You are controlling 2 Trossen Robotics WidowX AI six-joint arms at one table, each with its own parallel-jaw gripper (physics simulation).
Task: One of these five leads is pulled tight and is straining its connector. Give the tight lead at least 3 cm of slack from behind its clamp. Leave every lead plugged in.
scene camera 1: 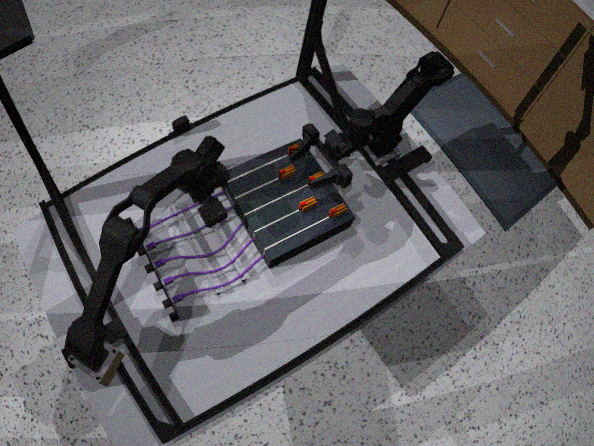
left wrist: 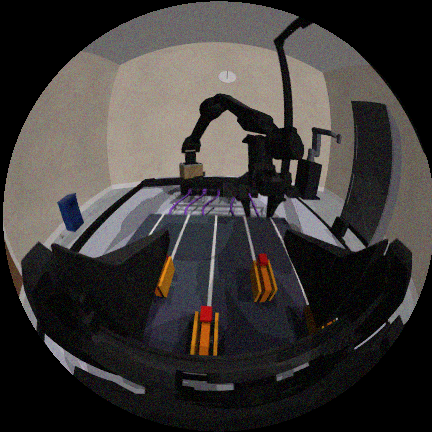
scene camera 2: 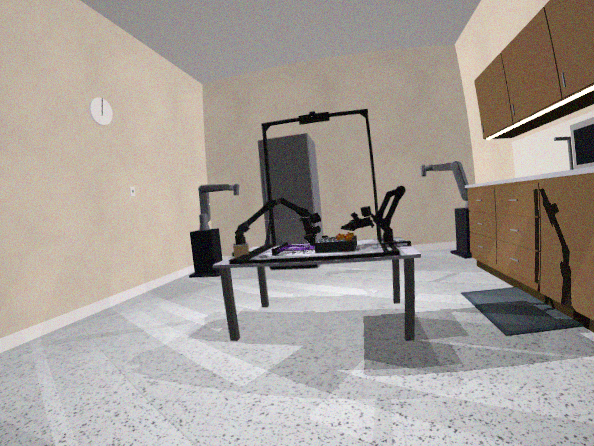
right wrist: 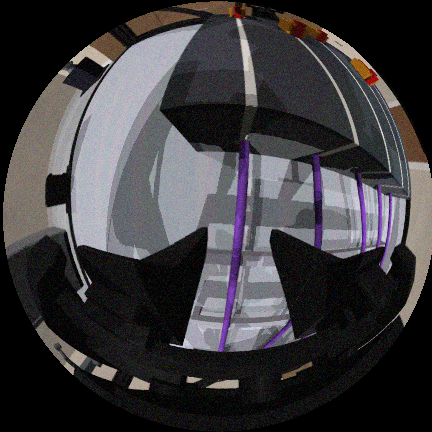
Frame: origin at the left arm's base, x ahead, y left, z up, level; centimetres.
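Seen in the pictures: left gripper, fingertip midpoint: (scene camera 1: pixel 299 171) (left wrist: pixel 228 235) (scene camera 2: pixel 341 227); right gripper, fingertip midpoint: (scene camera 1: pixel 206 202) (right wrist: pixel 239 234); left arm's base, origin of the base link: (scene camera 1: pixel 379 146) (scene camera 2: pixel 388 241); right arm's base, origin of the base link: (scene camera 1: pixel 92 355) (left wrist: pixel 190 163) (scene camera 2: pixel 240 244).
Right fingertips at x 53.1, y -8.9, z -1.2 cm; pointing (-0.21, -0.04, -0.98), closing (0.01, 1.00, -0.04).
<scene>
Pixels of each thing's middle, then the offset from my right fingertips to it. "spot": a spot on its surface instead.
- black connector strip, surface spot: (scene camera 1: pixel 165 293) spot: dy +17.1, dx +22.0, dz +0.5 cm
- uppermost lead, surface spot: (right wrist: pixel 235 250) spot: dy -0.3, dx +0.6, dz +1.5 cm
- lowest lead, surface spot: (scene camera 1: pixel 215 287) spot: dy +22.2, dx +10.0, dz +1.4 cm
- far upper clamp, surface spot: (scene camera 1: pixel 293 149) spot: dy +1.2, dx -26.0, dz +8.2 cm
- middle clamp, body centre: (left wrist: pixel 206 337) (scene camera 1: pixel 315 180) dy +11.2, dx -27.0, dz +5.6 cm
- lowest clamp, surface spot: (scene camera 1: pixel 337 210) spot: dy +21.9, dx -26.1, dz +7.6 cm
Five purple leads run from a black connector strip (scene camera 1: pixel 162 294) to the dark board (scene camera 1: pixel 275 255) (left wrist: pixel 182 237). The uppermost lead (scene camera 1: pixel 175 215) (right wrist: pixel 235 250) looks nearly straight; others, such as the lowest lead (scene camera 1: pixel 215 287), curve. Orange clamps with red parts, including the far upper clamp (scene camera 1: pixel 293 149), the middle clamp (scene camera 1: pixel 316 177) (left wrist: pixel 205 335) and another clamp (scene camera 1: pixel 286 172) (left wrist: pixel 263 280), stand on the board. My right gripper (right wrist: pixel 239 234) (left wrist: pixel 257 223) is partly open above the nearly straight lead, which shows between its fingers. My left gripper (left wrist: pixel 228 235) is wide open over the board's clamp end, holding nothing. The connector ends are partly hidden by the right arm.
Pale lines (scene camera 1: pixel 297 222) (left wrist: pixel 215 250) cross the board toward the clamps. A black frame (scene camera 1: pixel 310 330) borders the table, with an upright post (scene camera 1: pixel 311 45) near the left arm. A second clamp row end, the lowest clamp (scene camera 1: pixel 337 210), stands near the board's right corner.
</scene>
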